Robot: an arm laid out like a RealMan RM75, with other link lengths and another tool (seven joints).
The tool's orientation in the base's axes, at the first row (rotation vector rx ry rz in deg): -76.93, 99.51, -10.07
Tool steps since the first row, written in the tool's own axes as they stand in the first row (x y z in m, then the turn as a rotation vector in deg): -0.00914, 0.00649, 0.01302, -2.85, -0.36, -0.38; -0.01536, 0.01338, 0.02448, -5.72, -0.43, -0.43; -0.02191, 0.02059, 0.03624, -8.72, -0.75, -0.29; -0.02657, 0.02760, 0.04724, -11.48, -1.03, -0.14; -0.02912, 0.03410, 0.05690, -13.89, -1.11, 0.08; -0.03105, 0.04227, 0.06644, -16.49, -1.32, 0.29; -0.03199, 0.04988, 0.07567, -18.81, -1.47, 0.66; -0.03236, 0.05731, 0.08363, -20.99, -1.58, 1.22; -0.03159, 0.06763, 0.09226, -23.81, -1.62, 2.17; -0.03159, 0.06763, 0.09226, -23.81, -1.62, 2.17; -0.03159, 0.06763, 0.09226, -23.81, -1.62, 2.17; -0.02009, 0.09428, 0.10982, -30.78, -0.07, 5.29
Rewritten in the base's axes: 0.00474, 0.01527, -0.00629, -0.02, 2.07, 2.03; 0.00810, 0.02767, -0.01354, -0.01, 4.40, 3.70; 0.01144, 0.04058, -0.02097, 0.31, 6.82, 5.49; 0.01438, 0.05155, -0.02890, 0.61, 9.05, 7.11; 0.01672, 0.06004, -0.03693, 0.82, 11.10, 8.38; 0.01781, 0.06864, -0.04622, 1.12, 13.26, 9.83; 0.01907, 0.07607, -0.05556, 1.49, 15.27, 11.01; 0.01955, 0.08246, -0.06437, 1.96, 17.25, 11.96; 0.01848, 0.08932, -0.07592, 2.66, 19.94, 13.01; 0.01848, 0.08932, -0.07592, 2.66, 19.94, 13.01; 0.01848, 0.08932, -0.07592, 2.66, 19.94, 13.01; 0.01237, 0.09730, -0.10832, 3.80, 27.56, 14.18
